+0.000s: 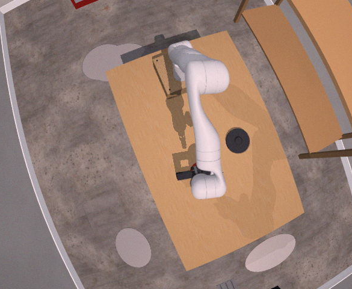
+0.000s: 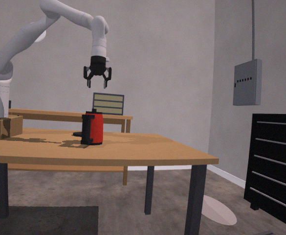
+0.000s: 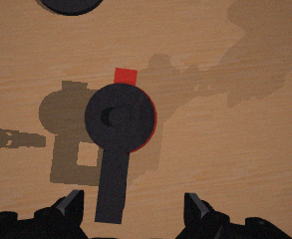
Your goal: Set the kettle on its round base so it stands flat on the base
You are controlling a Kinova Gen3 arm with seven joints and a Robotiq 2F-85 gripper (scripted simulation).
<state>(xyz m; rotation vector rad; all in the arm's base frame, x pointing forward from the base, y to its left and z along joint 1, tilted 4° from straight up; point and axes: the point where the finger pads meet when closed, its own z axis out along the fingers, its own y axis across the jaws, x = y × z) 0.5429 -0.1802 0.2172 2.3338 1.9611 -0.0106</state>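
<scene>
The red kettle is 2 cm behind my hand, 3 cm to the left of it and 21 cm below it. From my hand the other things lie so: round black base 7 cm behind, 35 cm to the left, 29 cm below.
</scene>
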